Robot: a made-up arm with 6 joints.
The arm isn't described. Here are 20 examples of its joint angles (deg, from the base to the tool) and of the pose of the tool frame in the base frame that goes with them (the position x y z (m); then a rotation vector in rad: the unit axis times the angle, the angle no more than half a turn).
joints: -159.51 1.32 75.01 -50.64 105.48 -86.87
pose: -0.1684 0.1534 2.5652 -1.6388 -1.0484 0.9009
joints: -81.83 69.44 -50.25 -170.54 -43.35 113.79
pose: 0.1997 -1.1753 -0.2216 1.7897 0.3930 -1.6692
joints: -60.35 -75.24 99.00 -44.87 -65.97 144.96
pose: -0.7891 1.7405 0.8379 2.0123 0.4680 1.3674
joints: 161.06 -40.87 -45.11 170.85 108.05 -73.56
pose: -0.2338 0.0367 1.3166 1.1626 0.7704 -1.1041
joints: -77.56 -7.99 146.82 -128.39 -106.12 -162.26
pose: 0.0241 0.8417 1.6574 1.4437 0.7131 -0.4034
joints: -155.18 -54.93 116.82 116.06 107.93 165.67
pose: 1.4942 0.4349 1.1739 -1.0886 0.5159 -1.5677
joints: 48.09 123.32 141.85 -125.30 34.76 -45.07
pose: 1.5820 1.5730 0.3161 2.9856 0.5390 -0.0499
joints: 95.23 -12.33 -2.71 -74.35 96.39 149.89
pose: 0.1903 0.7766 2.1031 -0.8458 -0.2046 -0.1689
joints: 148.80 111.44 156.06 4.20 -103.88 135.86
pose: -1.6532 1.0239 0.5961 1.1118 1.8720 -1.1048
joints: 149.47 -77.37 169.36 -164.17 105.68 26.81
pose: 1.1256 -0.5809 0.0297 -0.6447 -0.5843 -0.3812
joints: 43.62 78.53 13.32 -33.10 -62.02 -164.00
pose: 1.2537 1.3759 -0.1622 1.1375 0.8088 -2.5671
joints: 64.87 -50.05 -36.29 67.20 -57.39 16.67
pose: 0.3058 0.1545 1.6419 -1.4487 -0.0024 0.3170
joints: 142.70 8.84 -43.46 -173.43 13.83 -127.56
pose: -0.9869 0.7612 0.8812 1.8362 0.7567 -2.4040
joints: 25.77 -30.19 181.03 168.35 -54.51 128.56
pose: -0.8914 -0.4800 0.6095 0.2935 1.4732 -0.5758
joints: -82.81 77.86 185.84 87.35 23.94 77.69
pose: 0.2140 -0.8154 1.7325 1.3709 -0.5095 1.2142
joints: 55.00 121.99 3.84 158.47 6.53 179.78
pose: 0.5039 0.7394 -1.2445 -0.7520 2.0047 0.1758
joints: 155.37 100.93 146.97 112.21 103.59 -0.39
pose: -1.8067 0.5591 0.9357 -0.9521 2.1258 -0.5947
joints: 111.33 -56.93 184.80 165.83 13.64 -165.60
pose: 0.4052 -1.0809 0.0657 -2.0461 1.4785 0.9650
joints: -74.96 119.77 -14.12 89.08 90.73 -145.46
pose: 0.4824 -0.7473 -0.8922 -2.9580 -0.3596 0.0323
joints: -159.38 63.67 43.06 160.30 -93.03 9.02
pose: -2.1677 -0.7178 1.1790 -0.1000 -1.9391 0.3123
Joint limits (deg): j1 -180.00..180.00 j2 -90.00..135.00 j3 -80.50..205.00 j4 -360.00..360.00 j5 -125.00..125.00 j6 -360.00..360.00
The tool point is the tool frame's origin. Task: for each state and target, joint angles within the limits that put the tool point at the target. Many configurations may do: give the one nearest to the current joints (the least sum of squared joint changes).
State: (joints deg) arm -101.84 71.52 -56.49 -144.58 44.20 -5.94
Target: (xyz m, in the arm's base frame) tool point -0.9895 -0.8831 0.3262
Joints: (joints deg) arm -132.36 44.35 -36.46 -138.42 48.95 -5.94
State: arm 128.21 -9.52 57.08 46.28 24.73 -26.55
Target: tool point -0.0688 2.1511 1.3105
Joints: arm 90.42 39.06 19.61 47.19 15.45 -26.55
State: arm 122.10 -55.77 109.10 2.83 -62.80 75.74
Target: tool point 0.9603 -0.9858 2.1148
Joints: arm 133.76 -41.97 91.95 4.29 -35.44 75.74
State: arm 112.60 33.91 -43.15 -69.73 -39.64 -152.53
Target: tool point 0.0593 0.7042 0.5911
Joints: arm 73.26 12.09 -74.75 -58.95 -38.81 -152.53
